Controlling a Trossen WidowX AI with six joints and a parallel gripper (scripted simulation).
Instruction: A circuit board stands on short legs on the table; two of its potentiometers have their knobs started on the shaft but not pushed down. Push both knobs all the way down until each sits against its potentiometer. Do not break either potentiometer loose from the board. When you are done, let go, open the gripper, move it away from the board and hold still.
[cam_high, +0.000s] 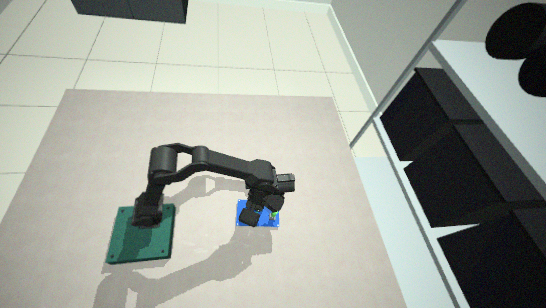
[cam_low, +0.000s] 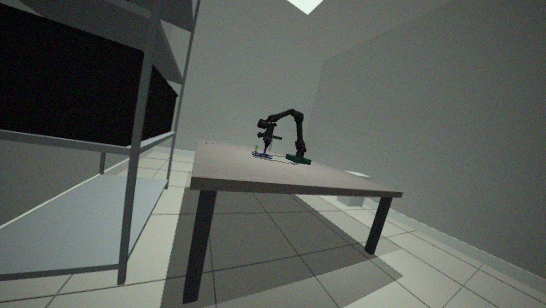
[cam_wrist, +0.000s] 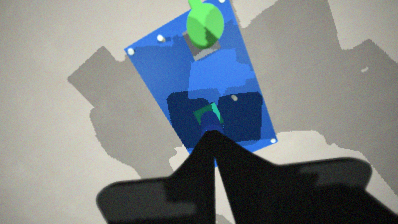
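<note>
My gripper tip is now 20 mm above the blue knob. Also, from my gripper tip: green knob (60 mm ahead, 30 mm to the right, 10 mm above).
</note>
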